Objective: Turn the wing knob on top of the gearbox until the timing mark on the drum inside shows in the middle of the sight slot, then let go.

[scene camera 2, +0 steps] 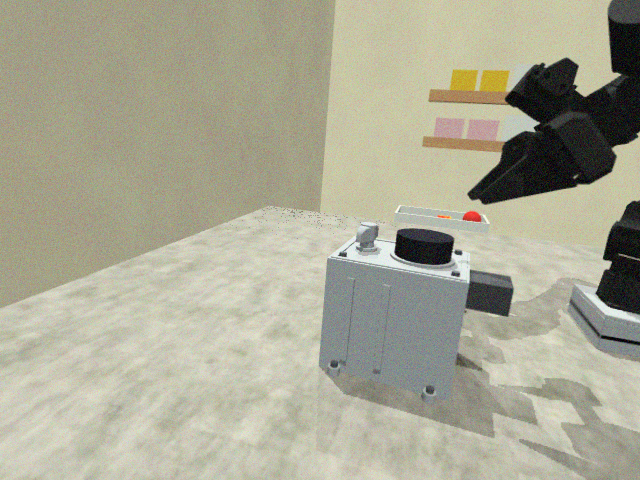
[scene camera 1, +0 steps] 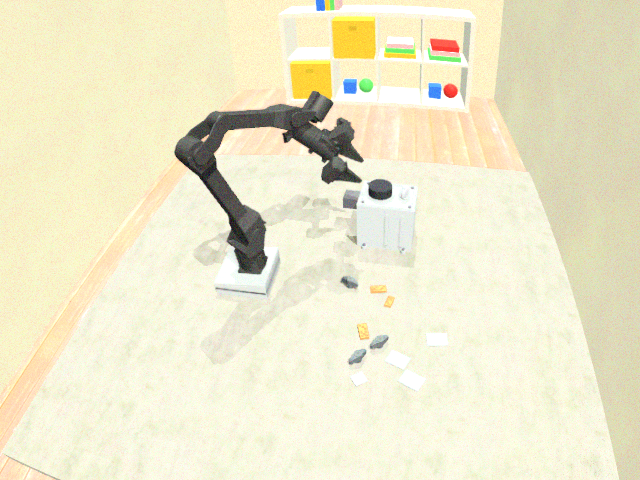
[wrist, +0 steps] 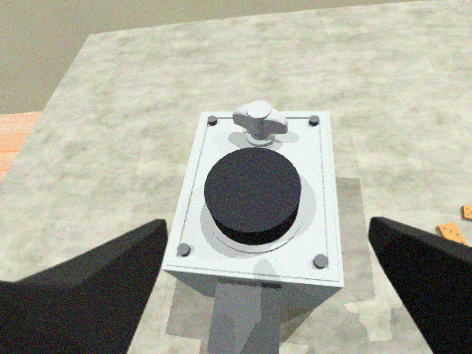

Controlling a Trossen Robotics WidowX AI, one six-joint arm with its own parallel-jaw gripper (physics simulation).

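Pixels of known places: gripper, between the fingertips: [scene camera 2: 474, 199] [scene camera 1: 362, 171] [wrist: 267, 228]; arm's base, origin of its link: [scene camera 2: 626, 305] [scene camera 1: 253, 264].
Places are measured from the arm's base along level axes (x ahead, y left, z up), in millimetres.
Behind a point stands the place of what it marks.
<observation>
The pale grey gearbox [scene camera 1: 373, 227] {x 280, y 169, z 21 mm} [scene camera 2: 403, 320] {x 296, y 289, z 33 mm} [wrist: 192, 215] {x 279, y 275, z 88 mm} stands upright on the mat. The light grey wing knob [scene camera 1: 405, 193] {x 357, y 211, z 110 mm} [scene camera 2: 367, 235] {x 354, y 240, z 109 mm} [wrist: 260, 117] {x 348, y 225, z 120 mm} is on its top, beyond a round black cap in the wrist view; its wings run roughly left to right there, the right one slightly lower. My gripper [scene camera 1: 361, 171] {x 243, y 216, z 162 mm} [scene camera 2: 476, 198] {x 243, y 216, z 162 mm} [wrist: 267, 228] {x 243, y 216, z 162 mm} is open and empty. It hangs above and to the arm's side of the gearbox, tilted, apart from the knob. The sight slot, the drum and its timing mark cannot be made out in these views.
The black cap [scene camera 1: 380, 189] {x 292, y 209, z 116 mm} [scene camera 2: 424, 246] {x 287, y 261, z 111 mm} [wrist: 252, 187] {x 288, y 228, z 117 mm} rises beside the knob. A dark block [scene camera 1: 351, 199] {x 215, y 210, z 76 mm} [scene camera 2: 490, 292] {x 213, y 253, z 69 mm} [wrist: 243, 320] {x 212, y 232, z 78 mm} juts from the gearbox's arm-side face. Orange pieces [scene camera 1: 378, 288] {x 316, y 12, z -41 mm}, grey lumps [scene camera 1: 378, 341] {x 340, y -165, z -21 mm} and white squares [scene camera 1: 437, 339] {x 471, y -124, z -45 mm} lie on the mat.
</observation>
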